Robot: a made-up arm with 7 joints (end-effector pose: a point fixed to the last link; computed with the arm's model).
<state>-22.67 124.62 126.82 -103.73 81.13 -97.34 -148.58</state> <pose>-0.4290 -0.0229 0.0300 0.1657 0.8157 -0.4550 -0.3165</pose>
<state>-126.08 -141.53 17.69 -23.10 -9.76 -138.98 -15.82</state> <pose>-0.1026 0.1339 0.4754 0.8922 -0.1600 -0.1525 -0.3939</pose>
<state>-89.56 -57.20 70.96 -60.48 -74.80 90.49 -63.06</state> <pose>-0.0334 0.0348 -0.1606 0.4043 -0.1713 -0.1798 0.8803</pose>
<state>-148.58 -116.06 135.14 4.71 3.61 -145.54 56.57</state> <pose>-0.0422 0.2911 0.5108 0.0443 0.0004 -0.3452 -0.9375</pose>
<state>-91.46 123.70 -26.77 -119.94 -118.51 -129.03 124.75</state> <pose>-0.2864 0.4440 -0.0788 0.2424 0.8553 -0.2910 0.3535</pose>
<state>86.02 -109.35 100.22 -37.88 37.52 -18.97 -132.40</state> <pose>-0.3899 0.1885 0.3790 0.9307 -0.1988 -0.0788 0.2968</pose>
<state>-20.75 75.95 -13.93 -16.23 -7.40 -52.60 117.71</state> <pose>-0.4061 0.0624 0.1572 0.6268 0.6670 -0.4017 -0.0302</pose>
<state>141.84 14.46 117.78 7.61 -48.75 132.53 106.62</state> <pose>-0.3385 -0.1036 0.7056 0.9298 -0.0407 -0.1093 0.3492</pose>
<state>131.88 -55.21 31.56 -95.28 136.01 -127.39 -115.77</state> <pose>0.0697 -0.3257 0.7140 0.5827 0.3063 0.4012 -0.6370</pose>
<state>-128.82 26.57 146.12 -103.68 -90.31 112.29 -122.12</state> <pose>-0.5334 -0.2058 0.1554 0.4469 0.0046 0.0375 -0.8938</pose>
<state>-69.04 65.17 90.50 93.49 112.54 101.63 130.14</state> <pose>0.0169 -0.3097 -0.6468 0.0276 0.4825 -0.8753 -0.0177</pose>
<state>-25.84 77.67 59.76 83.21 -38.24 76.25 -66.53</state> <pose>0.1100 0.0119 -0.0389 0.3172 0.4693 -0.7284 0.3856</pose>
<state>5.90 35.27 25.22 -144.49 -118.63 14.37 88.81</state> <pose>0.5740 -0.9137 0.0081 0.3681 0.8534 0.3563 0.0966</pose>
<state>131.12 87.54 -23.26 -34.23 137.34 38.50 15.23</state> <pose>0.1961 0.2294 0.8306 0.6640 0.2005 -0.2395 -0.6794</pose>
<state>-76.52 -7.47 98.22 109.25 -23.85 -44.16 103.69</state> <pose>-0.2120 -0.6526 0.2417 0.2511 0.7056 0.1627 -0.6423</pose>
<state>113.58 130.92 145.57 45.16 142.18 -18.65 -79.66</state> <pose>0.7836 0.0879 -0.1692 0.5035 -0.7085 -0.3909 -0.3027</pose>
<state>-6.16 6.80 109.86 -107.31 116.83 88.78 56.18</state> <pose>-0.4298 0.5019 0.0734 0.3497 0.1584 -0.6906 -0.6129</pose>
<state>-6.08 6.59 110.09 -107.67 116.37 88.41 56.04</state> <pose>-0.4246 0.5034 0.0642 0.3476 0.1541 -0.6963 -0.6087</pose>
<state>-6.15 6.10 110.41 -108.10 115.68 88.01 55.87</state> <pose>-0.4159 0.5057 0.0529 0.3423 0.1495 -0.7032 -0.6050</pose>
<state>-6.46 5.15 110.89 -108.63 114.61 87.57 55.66</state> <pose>-0.4012 0.5097 0.0386 0.3312 0.1442 -0.7118 -0.6023</pose>
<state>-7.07 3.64 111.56 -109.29 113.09 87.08 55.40</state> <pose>-0.3788 0.5152 0.0215 0.3133 0.1378 -0.7223 -0.6010</pose>
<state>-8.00 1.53 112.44 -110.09 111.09 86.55 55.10</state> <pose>-0.3472 0.5219 0.0027 0.2876 0.1297 -0.7340 -0.6014</pose>
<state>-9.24 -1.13 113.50 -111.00 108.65 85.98 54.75</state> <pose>-0.3065 0.5286 -0.0157 0.2547 0.1198 -0.7459 -0.6037</pose>
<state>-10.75 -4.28 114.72 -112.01 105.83 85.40 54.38</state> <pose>-0.2568 0.5340 -0.0312 0.2151 0.1074 -0.7566 -0.6081</pose>
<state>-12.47 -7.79 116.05 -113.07 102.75 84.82 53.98</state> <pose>-0.2004 0.5365 -0.0415 0.1705 0.0927 -0.7647 -0.6144</pose>
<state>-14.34 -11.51 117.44 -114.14 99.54 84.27 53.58</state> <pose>-0.1404 0.5349 -0.0450 0.1231 0.0757 -0.7691 -0.6226</pose>
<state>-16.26 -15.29 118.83 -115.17 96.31 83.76 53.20</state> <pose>-0.0798 0.5282 -0.0418 0.0747 0.0569 -0.7694 -0.6319</pose>
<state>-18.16 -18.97 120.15 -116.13 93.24 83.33 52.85</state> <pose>-0.0230 0.5168 -0.0329 0.0281 0.0376 -0.7654 -0.6418</pose>
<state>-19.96 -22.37 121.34 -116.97 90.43 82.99 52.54</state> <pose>0.0272 0.5019 -0.0199 0.0146 -0.0188 0.7580 0.6518</pose>
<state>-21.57 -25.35 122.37 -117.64 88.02 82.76 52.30</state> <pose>0.0686 0.4854 -0.0049 0.0517 -0.0019 0.7484 0.6612</pose>
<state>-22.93 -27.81 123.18 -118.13 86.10 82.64 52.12</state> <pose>0.1001 0.4699 0.0098 0.0820 0.0117 0.7382 0.6695</pose>
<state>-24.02 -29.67 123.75 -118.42 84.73 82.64 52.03</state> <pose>0.1217 0.4574 0.0231 0.1048 0.0211 0.7285 0.6767</pose>
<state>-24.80 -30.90 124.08 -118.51 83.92 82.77 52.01</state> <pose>0.1340 0.4494 0.0343 0.1202 0.0258 0.7204 0.6826</pose>
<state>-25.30 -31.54 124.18 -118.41 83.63 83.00 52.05</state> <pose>0.1383 0.4464 0.0433 0.1287 0.0259 0.7144 0.6873</pose>
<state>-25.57 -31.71 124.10 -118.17 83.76 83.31 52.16</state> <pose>0.1366 0.4476 0.0502 0.1318 0.0225 0.7103 0.6911</pose>
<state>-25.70 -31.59 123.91 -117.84 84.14 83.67 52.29</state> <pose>0.1310 0.4514 0.0559 0.1315 0.0167 0.7073 0.6944</pose>
